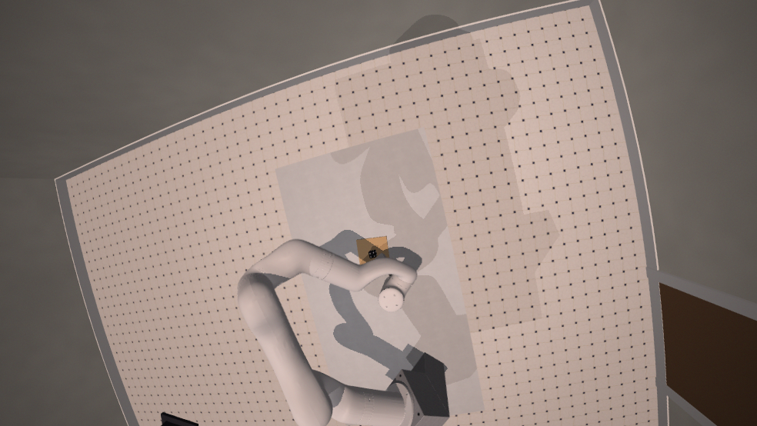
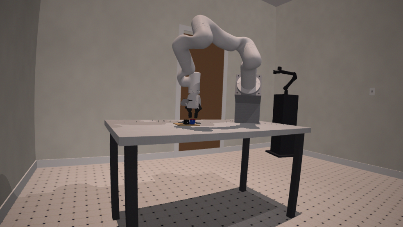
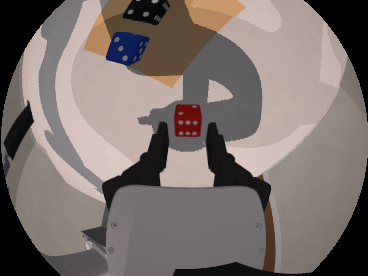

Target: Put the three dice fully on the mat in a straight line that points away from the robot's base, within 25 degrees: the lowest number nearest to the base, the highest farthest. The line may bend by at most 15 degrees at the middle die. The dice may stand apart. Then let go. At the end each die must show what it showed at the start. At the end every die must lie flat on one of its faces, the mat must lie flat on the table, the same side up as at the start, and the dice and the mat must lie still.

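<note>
Right now the red die is 4 cm below my hand. From my hand the other things lie so: black die (12 cm to the left, 7 cm ahead, 4 cm below); blue die (11 cm to the left, 4 cm below, 2 cm ahead); tan mat (12 cm to the left, 7 cm ahead, 5 cm below).
</note>
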